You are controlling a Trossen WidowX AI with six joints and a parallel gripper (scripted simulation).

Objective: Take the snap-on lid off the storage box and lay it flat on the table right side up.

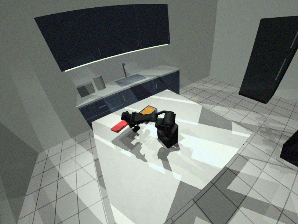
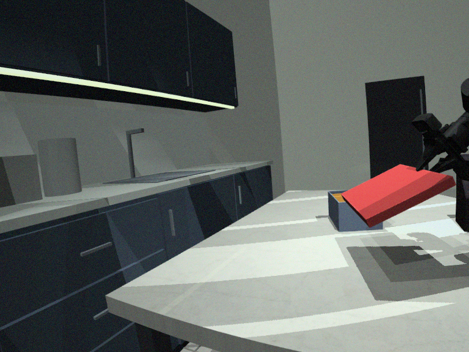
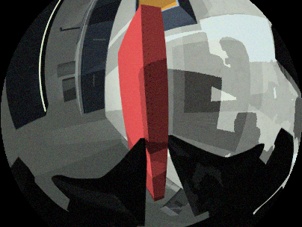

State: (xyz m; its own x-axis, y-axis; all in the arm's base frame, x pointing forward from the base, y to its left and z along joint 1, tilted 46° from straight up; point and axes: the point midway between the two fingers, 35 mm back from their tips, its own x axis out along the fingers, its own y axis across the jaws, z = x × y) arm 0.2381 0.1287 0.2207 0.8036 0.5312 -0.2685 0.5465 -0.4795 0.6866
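Now: the red lid 70 mm ahead of my gripper tip, 30 mm below it and 20 mm to the left of it. From my gripper tip the other things lie so: storage box: 300 mm to the right, 150 mm below, 150 mm ahead.
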